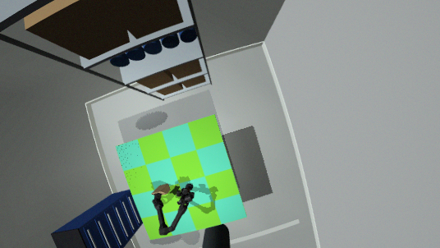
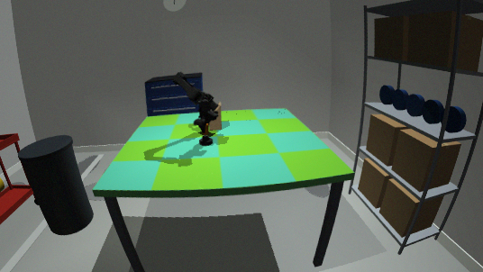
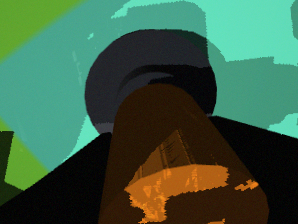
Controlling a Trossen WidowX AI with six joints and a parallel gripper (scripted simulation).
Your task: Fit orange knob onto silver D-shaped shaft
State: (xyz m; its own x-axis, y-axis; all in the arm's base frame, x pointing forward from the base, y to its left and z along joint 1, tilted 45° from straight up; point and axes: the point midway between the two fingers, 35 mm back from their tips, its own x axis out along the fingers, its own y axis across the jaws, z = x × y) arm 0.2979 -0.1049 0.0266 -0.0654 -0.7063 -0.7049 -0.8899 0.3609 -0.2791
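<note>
Now: the orange knob 30 mm above my gripper tip. From my gripper tip the other things lie so: dark round pedestal (40 mm below).
</note>
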